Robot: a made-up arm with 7 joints.
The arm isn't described. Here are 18 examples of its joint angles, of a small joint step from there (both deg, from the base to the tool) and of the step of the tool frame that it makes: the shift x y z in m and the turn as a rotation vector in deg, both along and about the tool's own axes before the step.
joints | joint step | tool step
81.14 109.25 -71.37 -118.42 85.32 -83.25 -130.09 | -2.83 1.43 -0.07 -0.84 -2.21 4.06 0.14 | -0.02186 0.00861 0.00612 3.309 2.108 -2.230
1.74 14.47 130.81 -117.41 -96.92 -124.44 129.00 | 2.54 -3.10 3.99 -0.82 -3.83 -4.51 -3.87 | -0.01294 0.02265 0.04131 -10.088 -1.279 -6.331
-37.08 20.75 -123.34 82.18 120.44 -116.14 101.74 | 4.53 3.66 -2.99 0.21 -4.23 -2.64 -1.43 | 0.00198 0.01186 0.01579 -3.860 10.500 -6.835
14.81 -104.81 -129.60 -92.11 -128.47 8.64 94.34 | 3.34 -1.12 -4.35 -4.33 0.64 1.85 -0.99 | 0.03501 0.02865 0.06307 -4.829 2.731 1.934
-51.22 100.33 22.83 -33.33 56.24 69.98 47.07 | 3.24 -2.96 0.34 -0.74 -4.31 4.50 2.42 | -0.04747 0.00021 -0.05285 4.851 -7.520 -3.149
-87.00 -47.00 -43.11 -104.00 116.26 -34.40 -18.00 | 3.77 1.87 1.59 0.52 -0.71 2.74 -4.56 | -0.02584 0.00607 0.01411 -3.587 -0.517 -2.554
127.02 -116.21 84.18 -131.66 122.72 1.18 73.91 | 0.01 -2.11 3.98 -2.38 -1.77 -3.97 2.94 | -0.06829 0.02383 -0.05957 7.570 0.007 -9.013
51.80 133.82 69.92 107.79 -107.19 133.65 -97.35 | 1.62 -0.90 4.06 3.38 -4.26 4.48 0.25 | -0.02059 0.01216 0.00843 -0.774 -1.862 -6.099
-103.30 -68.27 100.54 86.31 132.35 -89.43 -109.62 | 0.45 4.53 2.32 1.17 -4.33 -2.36 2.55 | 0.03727 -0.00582 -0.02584 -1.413 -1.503 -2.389
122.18 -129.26 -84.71 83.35 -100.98 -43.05 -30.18 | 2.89 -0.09 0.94 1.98 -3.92 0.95 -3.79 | -0.03300 0.00806 0.01612 -1.178 1.332 -0.110
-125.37 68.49 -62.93 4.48 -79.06 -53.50 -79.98 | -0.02 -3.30 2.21 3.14 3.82 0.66 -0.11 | -0.04917 -0.00291 0.02912 2.693 5.641 2.051
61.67 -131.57 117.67 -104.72 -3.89 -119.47 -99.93 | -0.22 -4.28 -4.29 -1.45 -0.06 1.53 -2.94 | -0.04508 0.00028 0.02949 -3.918 6.066 -5.618
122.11 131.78 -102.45 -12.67 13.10 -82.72 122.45 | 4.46 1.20 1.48 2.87 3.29 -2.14 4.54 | -0.00605 0.02580 0.02084 -1.090 -4.969 1.181
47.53 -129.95 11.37 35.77 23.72 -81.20 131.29 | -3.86 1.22 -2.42 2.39 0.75 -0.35 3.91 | -0.07993 0.02775 -0.06137 5.789 -3.909 -6.160
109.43 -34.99 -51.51 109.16 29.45 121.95 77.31 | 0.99 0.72 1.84 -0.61 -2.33 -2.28 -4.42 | -0.02496 0.00979 0.03300 -6.007 -0.339 -1.235
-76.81 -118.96 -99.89 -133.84 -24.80 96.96 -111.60 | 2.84 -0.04 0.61 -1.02 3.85 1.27 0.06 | -0.00625 0.00274 0.00265 -2.039 -3.035 -4.437
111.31 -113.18 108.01 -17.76 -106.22 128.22 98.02 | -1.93 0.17 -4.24 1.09 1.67 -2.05 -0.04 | -0.01316 -0.00237 -0.00018 1.379 1.216 3.117
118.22 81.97 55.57 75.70 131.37 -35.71 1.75 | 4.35 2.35 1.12 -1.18 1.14 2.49 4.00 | 0.03293 -0.01036 -0.04735 2.613 -6.351 0.426
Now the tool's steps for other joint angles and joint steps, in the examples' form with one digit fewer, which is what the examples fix.
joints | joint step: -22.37 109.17 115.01 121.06 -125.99 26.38 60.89 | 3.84 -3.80 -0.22 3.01 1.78 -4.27 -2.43
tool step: 0.0074 0.0163 0.0660 -5.17 5.20 -4.13
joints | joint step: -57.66 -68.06 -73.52 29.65 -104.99 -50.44 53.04 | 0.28 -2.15 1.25 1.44 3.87 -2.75 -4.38
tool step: -0.0671 0.0265 0.0020 -3.78 -1.87 -5.88
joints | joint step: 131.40 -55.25 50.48 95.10 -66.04 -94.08 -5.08 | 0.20 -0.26 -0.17 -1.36 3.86 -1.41 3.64
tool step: -0.0410 -0.0031 -0.0063 2.42 0.95 -3.65
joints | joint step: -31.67 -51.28 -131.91 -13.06 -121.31 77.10 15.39 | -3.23 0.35 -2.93 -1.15 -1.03 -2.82 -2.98
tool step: 0.0006 -0.0307 0.0169 -0.32 4.27 0.41
